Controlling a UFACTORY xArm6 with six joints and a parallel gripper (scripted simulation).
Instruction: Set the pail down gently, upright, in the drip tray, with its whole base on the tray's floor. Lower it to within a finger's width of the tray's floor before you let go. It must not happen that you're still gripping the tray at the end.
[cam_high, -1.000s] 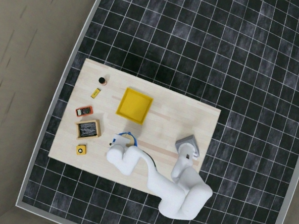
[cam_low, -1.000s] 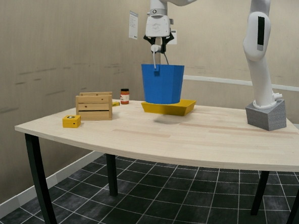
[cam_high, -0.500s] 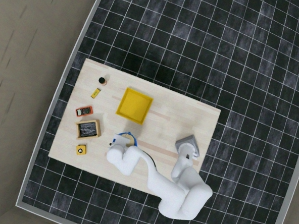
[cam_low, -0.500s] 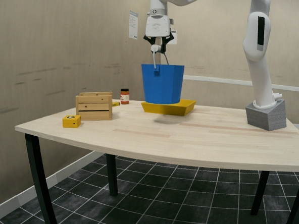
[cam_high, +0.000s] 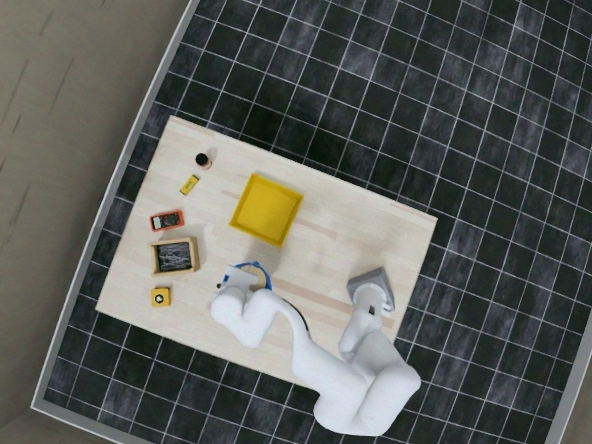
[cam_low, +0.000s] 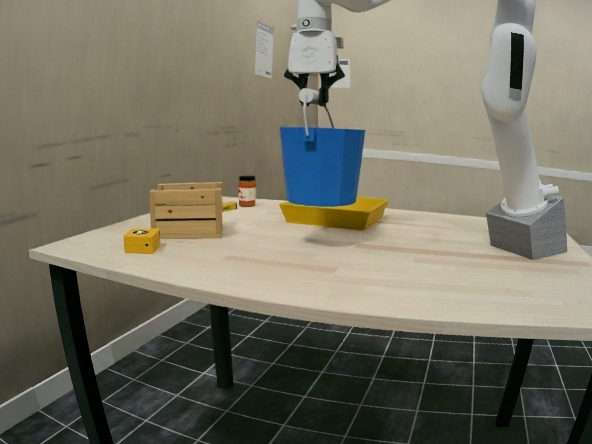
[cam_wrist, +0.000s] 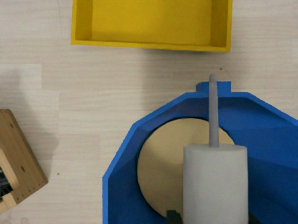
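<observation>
My gripper is now 3 cm above the wire handle and 1 cm past it. Also, from my hand: blue pail 9 cm below, 1 cm behind; wooden crate 29 cm ahead, 26 cm below, 6 cm to the left; yellow drip tray 29 cm below, 28 cm to the right, 6 cm ahead.
</observation>
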